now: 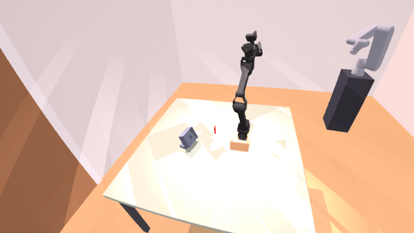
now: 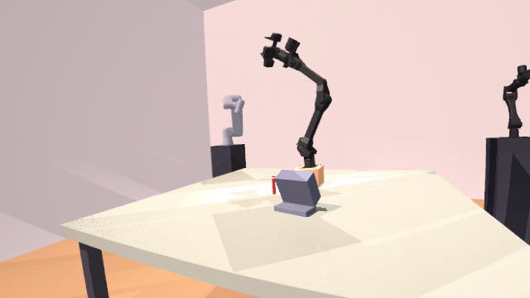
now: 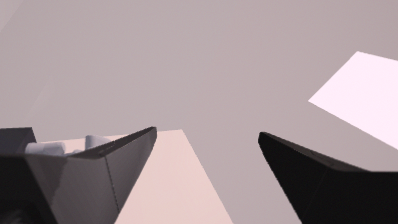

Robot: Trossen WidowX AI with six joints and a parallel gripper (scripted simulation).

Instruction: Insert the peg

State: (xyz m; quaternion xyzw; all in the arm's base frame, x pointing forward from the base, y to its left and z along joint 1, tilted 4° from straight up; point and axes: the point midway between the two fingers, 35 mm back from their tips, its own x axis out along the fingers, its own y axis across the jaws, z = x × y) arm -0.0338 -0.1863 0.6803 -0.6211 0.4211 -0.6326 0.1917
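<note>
Right now my gripper tip is 72 cm above the red peg, 28 cm short of it and 17 cm to the right of it. The rest, counted from my gripper tip: grey-blue sloped panel 70 cm below, 44 cm ahead, 35 cm to the left.
</note>
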